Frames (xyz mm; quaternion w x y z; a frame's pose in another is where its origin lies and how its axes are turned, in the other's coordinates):
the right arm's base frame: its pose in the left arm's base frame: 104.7 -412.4 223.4 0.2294 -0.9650 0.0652 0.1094
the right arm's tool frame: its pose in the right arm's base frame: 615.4 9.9 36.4 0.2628 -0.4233 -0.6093 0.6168
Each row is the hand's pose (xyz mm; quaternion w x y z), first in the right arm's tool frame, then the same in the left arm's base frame.
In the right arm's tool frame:
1: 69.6 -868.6 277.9 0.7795 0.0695 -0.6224 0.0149
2: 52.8 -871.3 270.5 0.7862 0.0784 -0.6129 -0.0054
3: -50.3 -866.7 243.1 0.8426 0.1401 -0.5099 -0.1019
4: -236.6 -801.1 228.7 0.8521 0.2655 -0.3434 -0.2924
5: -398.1 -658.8 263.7 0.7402 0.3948 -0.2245 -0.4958
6: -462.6 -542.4 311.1 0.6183 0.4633 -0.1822 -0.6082
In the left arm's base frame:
1: 121.9 -64.0 -562.5 0.0225 -0.2792 -0.6245 -0.7291
2: 136.2 -53.3 -567.6 0.0110 -0.2582 -0.6259 -0.7359
3: 218.9 14.1 -571.4 0.0148 0.0991 0.6361 0.7651
4: 365.6 132.7 -511.2 0.1205 -0.1624 0.6297 0.7501
5: 492.2 228.4 -361.5 0.3033 -0.3638 0.5893 0.6545
6: 542.0 261.8 -233.6 0.4361 -0.4410 0.5478 0.5614

